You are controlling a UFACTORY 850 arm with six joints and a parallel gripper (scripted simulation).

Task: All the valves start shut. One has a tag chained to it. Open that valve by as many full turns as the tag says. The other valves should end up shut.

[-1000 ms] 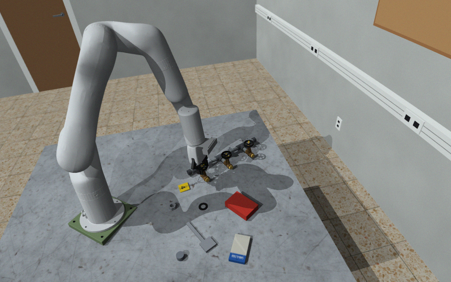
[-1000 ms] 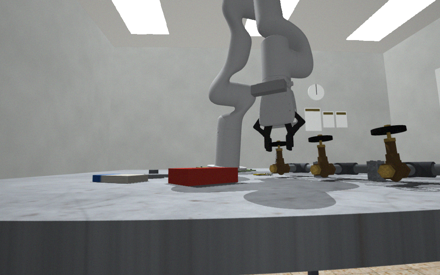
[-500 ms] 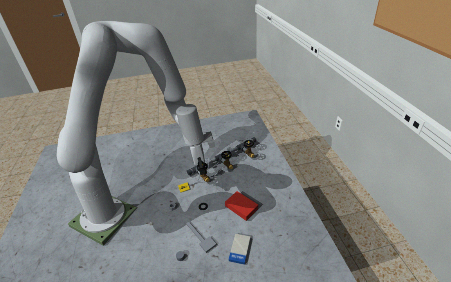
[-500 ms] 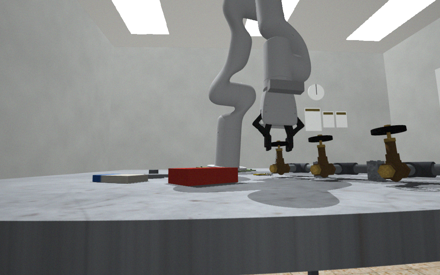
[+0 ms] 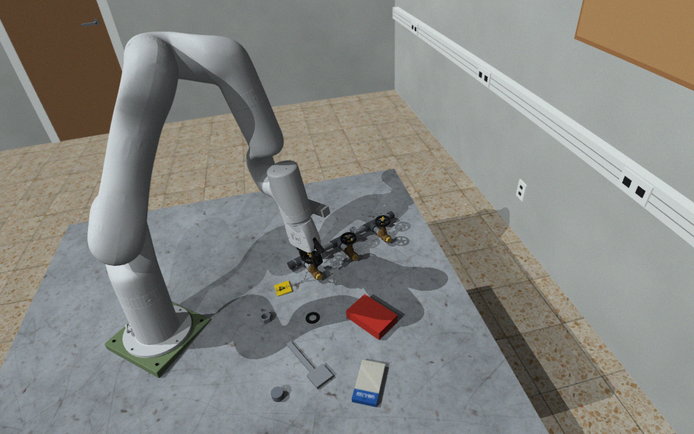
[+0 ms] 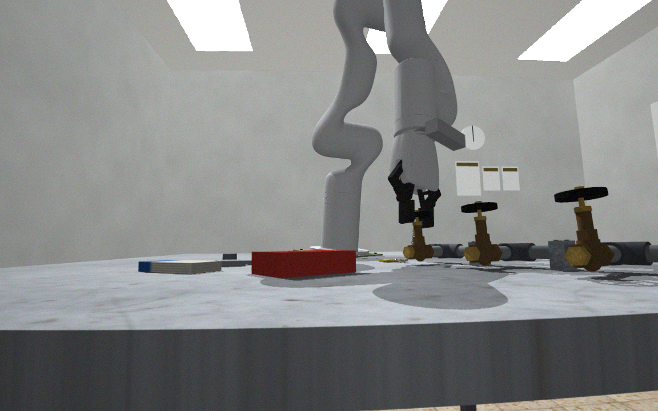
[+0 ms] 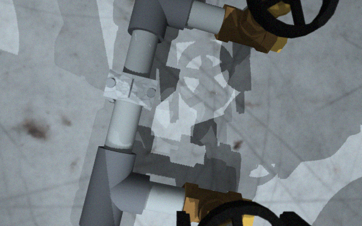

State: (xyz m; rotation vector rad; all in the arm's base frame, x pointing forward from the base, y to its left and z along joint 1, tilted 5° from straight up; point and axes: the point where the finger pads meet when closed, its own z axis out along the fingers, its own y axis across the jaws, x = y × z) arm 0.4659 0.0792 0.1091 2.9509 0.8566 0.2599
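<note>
My gripper is now 90 mm past the yellow tag, 20 mm to the left of it and 90 mm above it. Round my hand: black washer 30 mm behind, 160 mm to the right, 90 mm below; then red block 130 mm ahead, 210 mm to the right, 70 mm below; then grey nut 170 mm behind, 120 mm to the right, 80 mm below.
</note>
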